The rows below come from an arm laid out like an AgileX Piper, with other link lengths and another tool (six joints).
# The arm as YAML. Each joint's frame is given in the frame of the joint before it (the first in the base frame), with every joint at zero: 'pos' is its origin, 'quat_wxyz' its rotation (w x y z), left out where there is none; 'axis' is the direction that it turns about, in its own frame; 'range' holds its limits. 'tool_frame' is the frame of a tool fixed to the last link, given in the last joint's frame.
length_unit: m
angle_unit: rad
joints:
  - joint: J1
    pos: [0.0, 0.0, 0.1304]
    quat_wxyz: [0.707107, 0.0, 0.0, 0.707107]
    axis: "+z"
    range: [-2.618, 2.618]
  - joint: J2
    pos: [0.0, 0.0, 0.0]
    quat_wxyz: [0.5, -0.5, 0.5, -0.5]
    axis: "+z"
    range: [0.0, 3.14]
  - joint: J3
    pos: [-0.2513, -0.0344, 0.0]
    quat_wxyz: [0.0, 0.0, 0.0, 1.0]
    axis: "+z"
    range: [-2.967, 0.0]
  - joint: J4
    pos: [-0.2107, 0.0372, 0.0]
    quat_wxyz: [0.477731, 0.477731, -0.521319, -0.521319]
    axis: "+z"
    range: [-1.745, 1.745]
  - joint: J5
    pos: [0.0, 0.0, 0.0]
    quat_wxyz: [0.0, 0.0, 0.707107, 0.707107]
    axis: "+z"
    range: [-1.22, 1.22]
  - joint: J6
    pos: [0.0, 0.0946, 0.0]
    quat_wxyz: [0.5, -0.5, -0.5, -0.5]
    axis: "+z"
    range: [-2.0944, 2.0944]
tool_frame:
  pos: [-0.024, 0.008, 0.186]
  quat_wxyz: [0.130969, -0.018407, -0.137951, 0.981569]
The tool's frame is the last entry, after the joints.
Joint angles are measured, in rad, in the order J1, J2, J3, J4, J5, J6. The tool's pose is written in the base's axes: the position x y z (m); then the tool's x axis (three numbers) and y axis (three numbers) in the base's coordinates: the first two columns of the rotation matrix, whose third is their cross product. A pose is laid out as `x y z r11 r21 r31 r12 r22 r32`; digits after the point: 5 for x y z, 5 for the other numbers.
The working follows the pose.
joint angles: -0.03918, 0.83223, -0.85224, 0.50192, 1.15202, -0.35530
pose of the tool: 0.22234 0.09431 0.16729 0.51510 -0.84779 -0.12619 -0.80414 -0.42703 -0.41352
Where each joint sits with the arm in this pose, in the base's axes (m; each line is computed from the numbers above, not from the rounded line before):
J1: 0.0000 0.0000 0.1304
J2: 0.0000 0.0000 0.1304
J3: -0.1436 0.0056 0.3394
J4: 0.0661 -0.0026 0.3808
J5: 0.0661 -0.0026 0.3808
J6: 0.1141 0.0371 0.3096
the tool: 0.2223 0.0943 0.1673

